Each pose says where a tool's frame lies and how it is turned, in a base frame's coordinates. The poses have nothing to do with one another.
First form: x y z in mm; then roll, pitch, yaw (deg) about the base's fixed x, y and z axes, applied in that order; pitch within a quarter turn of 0, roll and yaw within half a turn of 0.
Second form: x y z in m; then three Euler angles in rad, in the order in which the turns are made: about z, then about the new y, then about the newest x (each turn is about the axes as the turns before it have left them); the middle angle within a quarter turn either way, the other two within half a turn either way. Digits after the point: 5 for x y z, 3 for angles.
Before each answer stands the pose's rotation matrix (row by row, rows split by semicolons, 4 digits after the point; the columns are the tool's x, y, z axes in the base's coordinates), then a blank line. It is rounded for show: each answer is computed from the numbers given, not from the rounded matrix.
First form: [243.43 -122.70 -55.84 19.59 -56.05 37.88]
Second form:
0.4408 -0.7980 -0.4110; 0.3429 0.5728 -0.7445; 0.8295 0.1872 0.5261

[0.24343 -0.12270 -0.05584 0.661 -0.978 0.342]
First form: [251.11 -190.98 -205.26 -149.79 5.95 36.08]
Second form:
0.8038 0.4668 -0.3687; 0.5857 -0.7291 0.3539; -0.1037 -0.5005 -0.8595

[0.25111 -0.19098 -0.20526 0.630 0.104 -2.614]
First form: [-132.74 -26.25 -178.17 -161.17 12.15 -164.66]
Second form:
-0.9428 -0.1849 0.2775; -0.2586 0.9307 -0.2586; -0.2105 -0.3155 -0.9253

[-0.13274 -0.02625 -0.17817 -2.874 0.212 -2.813]
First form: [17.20 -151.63 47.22 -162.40 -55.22 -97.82]
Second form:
-0.0776 -0.9781 0.1930; -0.5651 -0.1163 -0.8168; 0.8213 -0.1725 -0.5437

[0.01720 -0.15163 0.04722 -1.707 -0.964 -2.834]
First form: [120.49 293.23 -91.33 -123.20 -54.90 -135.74]
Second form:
-0.4118 -0.8724 0.2632; -0.4013 -0.0856 -0.9119; 0.8181 -0.4811 -0.3149

[0.12049 0.29323 -0.09133 -2.369 -0.958 -2.150]
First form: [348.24 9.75 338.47 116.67 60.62 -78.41]
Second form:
0.0986 -0.2833 -0.9540; -0.4806 -0.8530 0.2036; -0.8714 0.4384 -0.2202

[0.34824 0.00975 0.33847 -1.369 1.058 2.036]
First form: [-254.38 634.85 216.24 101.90 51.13 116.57]
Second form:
-0.2807 -0.1563 0.9470; 0.5613 0.7736 0.2941; -0.7786 0.6141 -0.1294

[-0.25438 0.63485 0.21624 2.035 0.892 1.778]
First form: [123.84 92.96 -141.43 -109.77 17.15 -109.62]
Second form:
-0.3209 -0.2254 0.9199; -0.9001 0.3750 -0.2220; -0.2949 -0.8992 -0.3232

[0.12384 0.09296 -0.14143 -1.913 0.299 -1.916]
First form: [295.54 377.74 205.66 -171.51 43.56 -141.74]
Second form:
-0.5690 -0.5326 0.6266; -0.4487 0.8396 0.3061; -0.6891 -0.1070 -0.7167

[0.29554 0.37774 0.20566 -2.474 0.760 -2.993]
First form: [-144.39 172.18 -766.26 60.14 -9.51 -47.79]
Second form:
0.6626 0.2725 -0.6976; -0.7305 0.4406 -0.5217; 0.1652 0.8553 0.4910

[-0.14439 0.17218 -0.76626 -0.834 -0.166 1.050]
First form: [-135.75 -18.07 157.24 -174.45 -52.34 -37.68]
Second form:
0.4835 -0.5478 0.6827; -0.3735 -0.8345 -0.4051; 0.7917 -0.0591 -0.6081

[-0.13575 -0.01807 0.15724 -0.658 -0.914 -3.045]
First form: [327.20 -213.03 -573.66 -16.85 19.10 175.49]
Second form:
-0.9420 0.0193 -0.3350; 0.0743 -0.9616 -0.2643; -0.3272 -0.2739 0.9044

[0.32720 -0.21303 -0.57366 3.063 0.333 -0.294]
